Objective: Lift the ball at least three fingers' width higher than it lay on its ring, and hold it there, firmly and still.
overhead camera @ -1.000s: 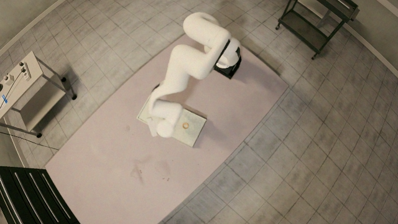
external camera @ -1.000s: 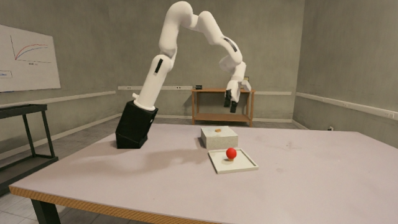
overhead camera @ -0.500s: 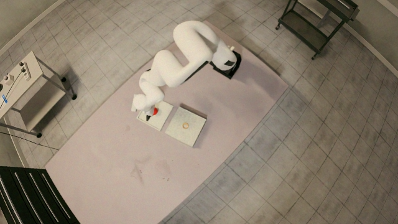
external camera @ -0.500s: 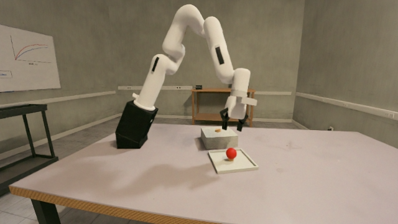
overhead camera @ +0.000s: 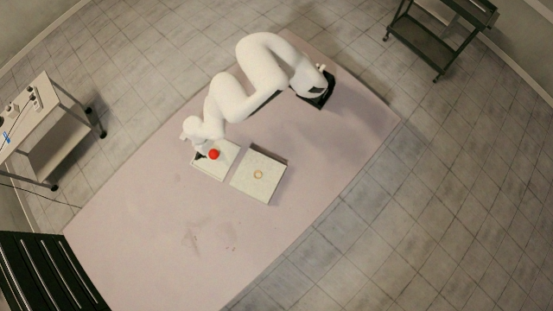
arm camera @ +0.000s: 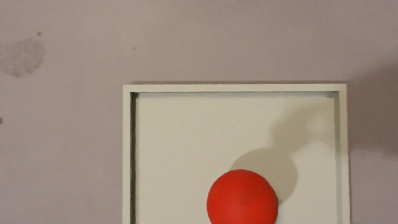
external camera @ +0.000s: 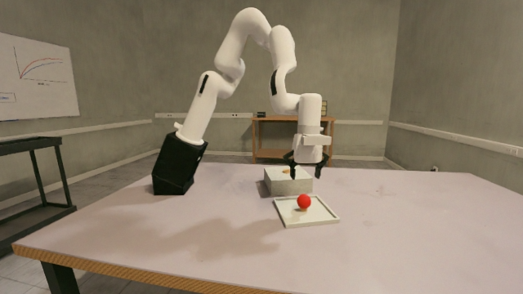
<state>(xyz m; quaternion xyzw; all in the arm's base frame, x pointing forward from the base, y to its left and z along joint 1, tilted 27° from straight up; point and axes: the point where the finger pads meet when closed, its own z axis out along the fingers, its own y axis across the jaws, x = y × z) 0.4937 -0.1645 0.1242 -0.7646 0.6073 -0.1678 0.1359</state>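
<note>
My gripper is now 100 mm above the red ball. Round my hand: white tray: 130 mm below; block: 60 mm behind, 230 mm to the left, 80 mm below.
</note>
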